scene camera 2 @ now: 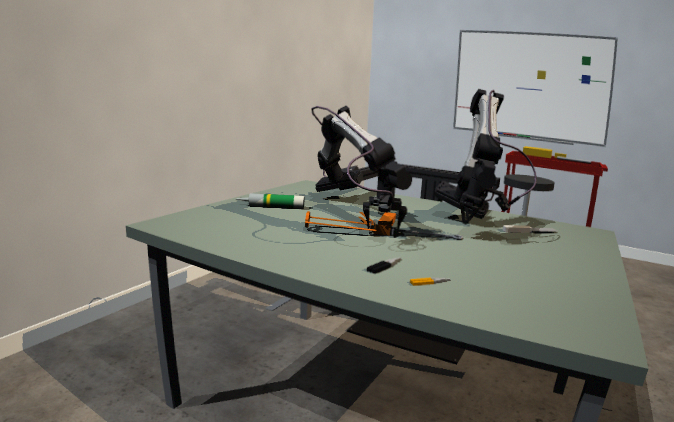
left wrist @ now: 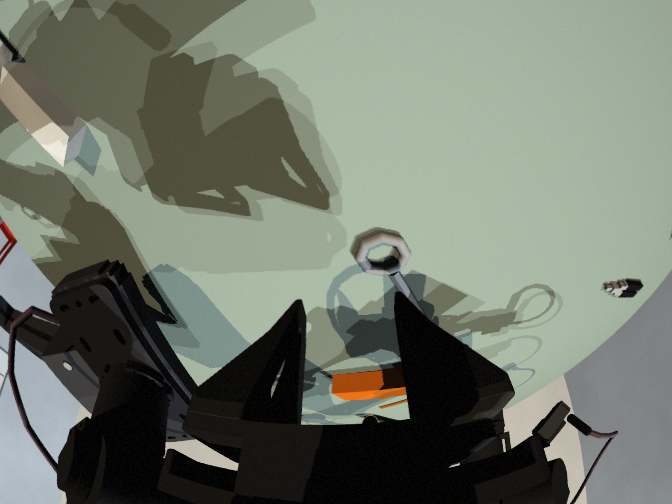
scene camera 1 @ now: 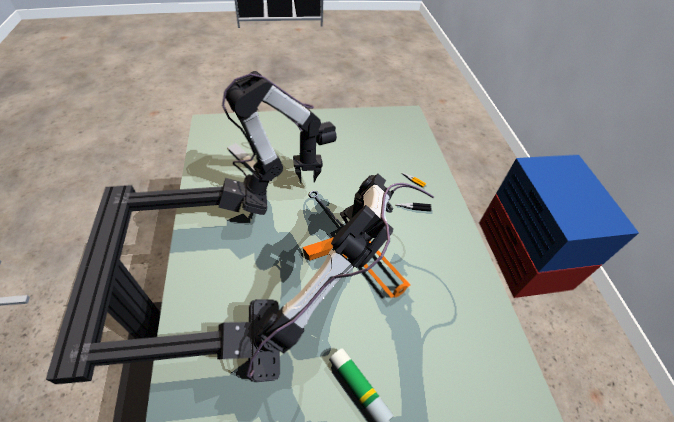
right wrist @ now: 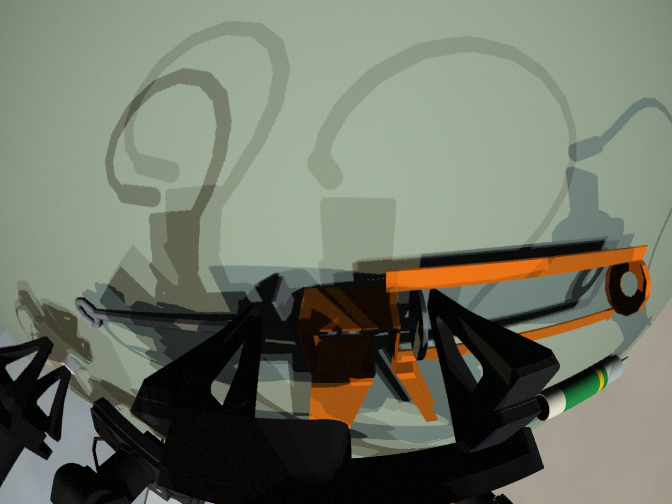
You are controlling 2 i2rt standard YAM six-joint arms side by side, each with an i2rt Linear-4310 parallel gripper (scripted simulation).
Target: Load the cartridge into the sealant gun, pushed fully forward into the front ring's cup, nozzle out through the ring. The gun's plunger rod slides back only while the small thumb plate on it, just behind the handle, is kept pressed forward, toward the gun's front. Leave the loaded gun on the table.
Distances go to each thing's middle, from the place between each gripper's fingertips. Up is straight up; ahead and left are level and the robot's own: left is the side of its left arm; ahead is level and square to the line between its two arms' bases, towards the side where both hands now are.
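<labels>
My right hand: 1 cm above the grey thumb plate [right wrist: 283,301], 2 cm past it, 2 cm to the right of it. From my right hand: plunger rod [left wrist: 393,269] 2 cm below, 6 cm behind, 10 cm to the left; cartridge [scene camera 2: 263,200] 9 cm behind, 51 cm to the right.
My left hand [scene camera 2: 466,221]: 50 mm above the plunger rod, 150 mm to the left of it, 80 mm short of it. From my left hand: grey thumb plate 50 mm below, 220 mm to the right, 120 mm ahead; cartridge 40 mm below, 760 mm to the right, 60 mm ahead.
</labels>
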